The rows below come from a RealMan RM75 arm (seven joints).
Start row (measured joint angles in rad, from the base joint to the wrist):
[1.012 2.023 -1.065 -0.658 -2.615 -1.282 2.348]
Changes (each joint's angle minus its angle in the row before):
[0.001 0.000 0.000 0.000 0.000 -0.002 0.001]
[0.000 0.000 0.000 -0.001 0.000 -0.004 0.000]
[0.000 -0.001 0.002 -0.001 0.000 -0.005 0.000]
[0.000 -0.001 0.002 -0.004 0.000 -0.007 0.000]
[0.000 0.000 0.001 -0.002 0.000 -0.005 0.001]
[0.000 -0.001 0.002 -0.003 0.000 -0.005 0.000]
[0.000 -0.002 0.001 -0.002 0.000 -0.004 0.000]
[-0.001 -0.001 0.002 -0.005 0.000 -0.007 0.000]
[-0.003 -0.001 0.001 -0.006 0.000 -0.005 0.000]
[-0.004 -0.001 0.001 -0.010 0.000 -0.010 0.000]
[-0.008 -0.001 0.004 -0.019 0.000 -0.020 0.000]
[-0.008 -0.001 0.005 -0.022 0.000 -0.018 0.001]
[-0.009 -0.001 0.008 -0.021 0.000 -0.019 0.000]
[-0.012 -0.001 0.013 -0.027 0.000 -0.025 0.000]
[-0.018 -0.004 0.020 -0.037 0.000 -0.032 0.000]
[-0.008 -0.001 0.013 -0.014 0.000 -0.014 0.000]
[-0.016 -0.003 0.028 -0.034 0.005 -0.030 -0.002]
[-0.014 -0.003 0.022 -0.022 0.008 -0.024 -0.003]
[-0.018 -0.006 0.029 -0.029 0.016 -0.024 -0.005]
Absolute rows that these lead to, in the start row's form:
[1.013 2.023 -1.065 -0.658 -2.615 -1.284 2.349]
[1.013 2.023 -1.065 -0.659 -2.615 -1.288 2.349]
[1.013 2.022 -1.063 -0.660 -2.615 -1.293 2.349]
[1.013 2.021 -1.061 -0.664 -2.615 -1.300 2.349]
[1.013 2.021 -1.060 -0.666 -2.615 -1.305 2.350]
[1.013 2.020 -1.058 -0.669 -2.615 -1.310 2.350]
[1.013 2.018 -1.057 -0.671 -2.615 -1.314 2.350]
[1.012 2.017 -1.055 -0.676 -2.615 -1.321 2.350]
[1.009 2.016 -1.054 -0.682 -2.615 -1.326 2.350]
[1.005 2.015 -1.053 -0.692 -2.615 -1.336 2.350]
[0.997 2.014 -1.049 -0.711 -2.615 -1.356 2.350]
[0.989 2.013 -1.044 -0.733 -2.615 -1.374 2.351]
[0.980 2.012 -1.036 -0.754 -2.615 -1.393 2.351]
[0.968 2.011 -1.023 -0.781 -2.615 -1.418 2.351]
[0.950 2.007 -1.003 -0.818 -2.615 -1.450 2.351]
[0.942 2.006 -0.990 -0.832 -2.615 -1.464 2.351]
[0.926 2.003 -0.962 -0.866 -2.610 -1.494 2.349]
[0.912 2.000 -0.940 -0.888 -2.602 -1.518 2.346]
[0.894 1.994 -0.911 -0.917 -2.586 -1.542 2.341]

